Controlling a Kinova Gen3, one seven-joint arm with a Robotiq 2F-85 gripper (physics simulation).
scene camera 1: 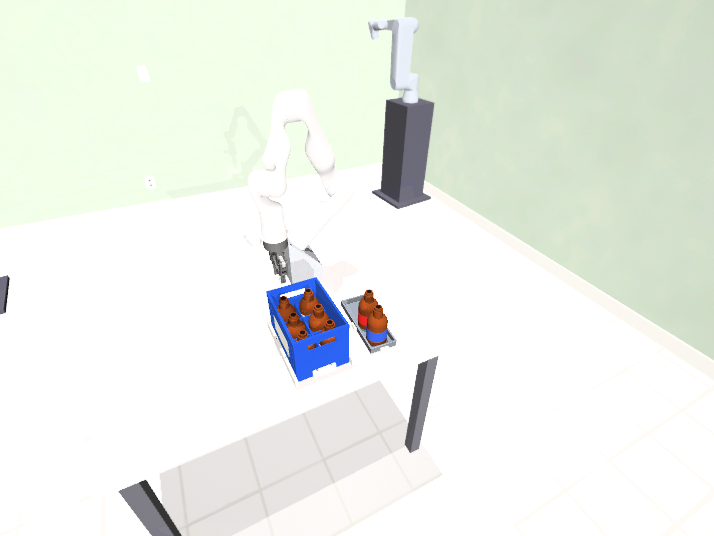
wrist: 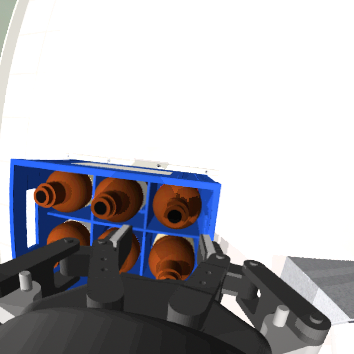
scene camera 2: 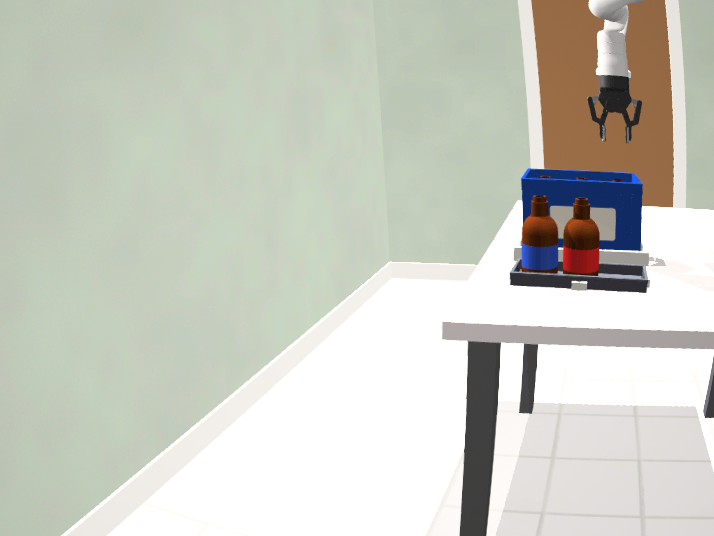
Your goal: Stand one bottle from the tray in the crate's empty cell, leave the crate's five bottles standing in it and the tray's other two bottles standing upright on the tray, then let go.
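Frame: origin at the arm's base, x ahead, y left, z up, level; millimetres.
Where they show: gripper, fingertip midpoint: [scene camera 1: 280, 278] [wrist: 164, 241] [scene camera 2: 615, 142]; arm's base at its link origin: [scene camera 1: 295, 242].
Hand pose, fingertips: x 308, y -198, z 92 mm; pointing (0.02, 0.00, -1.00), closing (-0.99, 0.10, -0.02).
Observation:
Things, the pixels of their top centre, and the offset from my fingertips. "pt": a spot on its surface instead.
- blue crate at its top centre: [wrist: 96, 245] [scene camera 2: 582, 175] [scene camera 1: 305, 307] dx +92, dy +41, dz -76 mm
- grey tray at a spot on its surface: [scene camera 2: 619, 284] pt dx +49, dy +335, dz -238 mm
- blue-labelled bottle at its top centre: [scene camera 2: 539, 196] [scene camera 1: 378, 306] dx +204, dy +255, dz -91 mm
- red-labelled bottle at its top centre: [scene camera 2: 581, 198] [scene camera 1: 369, 291] dx +121, dy +275, dz -91 mm
- pale strip at a spot on its surface: [scene camera 2: 622, 256] pt dx +11, dy +154, dz -232 mm
The blue crate [scene camera 1: 311, 364] [scene camera 2: 625, 222] [wrist: 19, 215] stands upright on the table. In the wrist view brown bottles stand in two rows of three, one in each cell; the near row is partly hidden by the fingers. One crate bottle [scene camera 1: 318, 320] [wrist: 176, 202] stands upright. Beside the crate, the grey tray [scene camera 1: 351, 305] [scene camera 2: 619, 284] holds two upright bottles, a blue-labelled bottle [scene camera 1: 377, 334] [scene camera 2: 539, 255] and a red-labelled bottle [scene camera 1: 363, 319] [scene camera 2: 581, 256], with bare tray beside the red one. My gripper [scene camera 1: 282, 279] [scene camera 2: 615, 140] [wrist: 164, 241] is open and empty, above the crate's rim near its far end in scene camera 1.
A pale strip [scene camera 2: 622, 256] runs along the crate's foot, between crate and tray. A grey block [scene camera 1: 302, 269] [wrist: 320, 287] is near the crate's far end. A second arm [scene camera 1: 401, 54] stands on a dark pedestal [scene camera 1: 406, 152] in the back corner, away from the table.

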